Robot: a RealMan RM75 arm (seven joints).
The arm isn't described. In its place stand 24 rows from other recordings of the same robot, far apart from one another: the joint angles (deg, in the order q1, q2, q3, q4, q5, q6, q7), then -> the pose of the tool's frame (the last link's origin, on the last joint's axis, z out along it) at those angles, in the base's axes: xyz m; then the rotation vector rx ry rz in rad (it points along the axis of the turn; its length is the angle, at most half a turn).
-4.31 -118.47 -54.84 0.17 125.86 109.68 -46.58 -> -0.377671 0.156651 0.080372 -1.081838 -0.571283 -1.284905
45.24 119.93 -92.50 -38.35 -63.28 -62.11 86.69 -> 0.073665 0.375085 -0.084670 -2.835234 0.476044 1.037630
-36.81 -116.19 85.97 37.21 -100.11 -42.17 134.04 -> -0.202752 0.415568 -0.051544 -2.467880 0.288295 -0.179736
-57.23 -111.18 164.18 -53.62 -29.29 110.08 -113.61 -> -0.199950 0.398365 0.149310 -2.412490 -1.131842 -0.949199
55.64 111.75 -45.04 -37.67 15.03 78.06 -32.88 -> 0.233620 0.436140 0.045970 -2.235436 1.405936 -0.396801
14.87 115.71 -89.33 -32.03 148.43 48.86 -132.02 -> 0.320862 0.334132 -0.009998 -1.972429 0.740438 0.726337
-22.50 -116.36 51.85 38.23 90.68 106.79 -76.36 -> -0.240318 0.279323 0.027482 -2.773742 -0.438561 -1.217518
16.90 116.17 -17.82 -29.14 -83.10 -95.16 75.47 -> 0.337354 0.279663 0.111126 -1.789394 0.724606 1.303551
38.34 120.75 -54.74 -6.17 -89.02 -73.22 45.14 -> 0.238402 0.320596 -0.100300 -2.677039 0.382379 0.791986
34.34 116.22 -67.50 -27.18 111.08 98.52 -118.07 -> 0.172880 0.327102 -0.001325 -2.656720 0.102866 1.420909
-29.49 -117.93 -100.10 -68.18 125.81 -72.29 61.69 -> -0.187455 0.361181 -0.023374 -2.792802 -0.533425 0.032464
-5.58 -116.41 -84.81 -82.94 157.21 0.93 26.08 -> -0.217341 0.373104 0.080558 -1.677388 -0.302781 -0.322733
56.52 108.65 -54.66 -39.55 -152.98 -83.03 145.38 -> 0.200202 0.439790 0.052000 -2.397875 1.305981 -0.382945
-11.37 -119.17 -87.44 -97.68 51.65 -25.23 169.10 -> -0.052857 0.346868 0.101341 -1.546770 0.770165 -0.421782
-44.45 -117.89 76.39 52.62 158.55 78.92 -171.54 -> -0.227588 0.388713 -0.017357 -2.110536 -1.472735 0.576450
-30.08 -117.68 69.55 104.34 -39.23 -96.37 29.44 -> -0.120794 0.339783 0.085568 -2.487284 -0.756718 0.100994
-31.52 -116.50 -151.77 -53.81 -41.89 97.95 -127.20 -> -0.293268 0.328615 0.069184 -2.396549 -1.602538 -0.372108
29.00 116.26 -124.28 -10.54 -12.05 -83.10 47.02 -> 0.243881 0.285101 -0.072865 -2.524755 0.565064 1.176330
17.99 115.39 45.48 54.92 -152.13 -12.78 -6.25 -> 0.220978 0.309851 -0.128056 -2.299645 0.473852 0.352947
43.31 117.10 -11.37 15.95 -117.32 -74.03 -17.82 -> 0.194627 0.314054 -0.112271 -2.305592 -0.642462 0.719558
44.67 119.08 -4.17 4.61 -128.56 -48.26 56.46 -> 0.257408 0.362952 -0.114445 -2.404042 0.925000 0.549984
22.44 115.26 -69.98 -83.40 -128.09 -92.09 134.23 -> 0.207403 0.323990 0.047158 -2.707930 0.937229 -0.076234
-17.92 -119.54 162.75 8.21 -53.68 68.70 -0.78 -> -0.338100 0.254020 -0.076705 -2.035478 -0.354337 -0.505854
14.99 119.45 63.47 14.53 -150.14 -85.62 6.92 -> 0.313065 0.279879 0.012058 -1.481678 0.295893 0.900173
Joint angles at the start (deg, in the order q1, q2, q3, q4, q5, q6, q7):
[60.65, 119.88, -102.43, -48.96, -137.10, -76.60, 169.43]
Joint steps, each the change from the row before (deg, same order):
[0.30, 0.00, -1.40, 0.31, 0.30, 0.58, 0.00]
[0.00, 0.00, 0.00, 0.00, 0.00, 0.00, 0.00]
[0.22, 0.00, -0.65, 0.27, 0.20, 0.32, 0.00]
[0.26, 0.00, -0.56, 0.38, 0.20, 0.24, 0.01]
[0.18, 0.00, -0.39, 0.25, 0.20, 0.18, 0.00]
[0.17, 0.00, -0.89, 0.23, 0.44, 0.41, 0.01]
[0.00, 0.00, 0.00, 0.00, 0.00, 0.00, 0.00]
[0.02, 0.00, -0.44, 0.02, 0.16, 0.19, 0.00]
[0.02, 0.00, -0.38, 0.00, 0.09, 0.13, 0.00]
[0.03, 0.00, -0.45, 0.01, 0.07, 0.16, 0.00]
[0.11, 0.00, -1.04, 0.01, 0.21, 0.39, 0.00]
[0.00, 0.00, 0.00, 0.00, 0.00, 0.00, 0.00]
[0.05, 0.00, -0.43, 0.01, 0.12, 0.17, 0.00]
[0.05, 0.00, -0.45, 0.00, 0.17, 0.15, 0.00]
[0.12, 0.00, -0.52, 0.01, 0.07, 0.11, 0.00]
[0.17, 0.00, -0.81, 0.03, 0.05, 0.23, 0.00]
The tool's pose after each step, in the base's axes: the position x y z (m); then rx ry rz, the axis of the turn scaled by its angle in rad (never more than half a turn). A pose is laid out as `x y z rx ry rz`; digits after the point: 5 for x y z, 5 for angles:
0.09999 0.36582 -0.11037 -2.62644 0.96383 -0.72734
0.09999 0.36582 -0.11037 -2.62644 0.96383 -0.72734
0.10004 0.36544 -0.11174 -2.62752 0.95337 -0.73385
0.10035 0.36513 -0.11291 -2.62748 0.94613 -0.74192
0.10040 0.36486 -0.11379 -2.62829 0.94152 -0.74643
0.10054 0.36382 -0.11573 -2.63193 0.93083 -0.75263
0.10054 0.36382 -0.11573 -2.63193 0.93083 -0.75263
0.10070 0.36324 -0.11661 -2.63374 0.92458 -0.75542
0.10087 0.36275 -0.11728 -2.63493 0.91832 -0.75880
0.10113 0.36224 -0.11804 -2.63582 0.91032 -0.76315
0.10133 0.36110 -0.11987 -2.63870 0.89124 -0.77188
0.10133 0.36110 -0.11987 -2.63870 0.89124 -0.77188
0.10137 0.36060 -0.12066 -2.64021 0.88380 -0.77503
0.10136 0.35994 -0.12151 -2.64239 0.87677 -0.77841
0.10129 0.35938 -0.12230 -2.64355 0.86575 -0.78485
0.10137 0.35868 -0.12349 -2.64435 0.84794 -0.79432

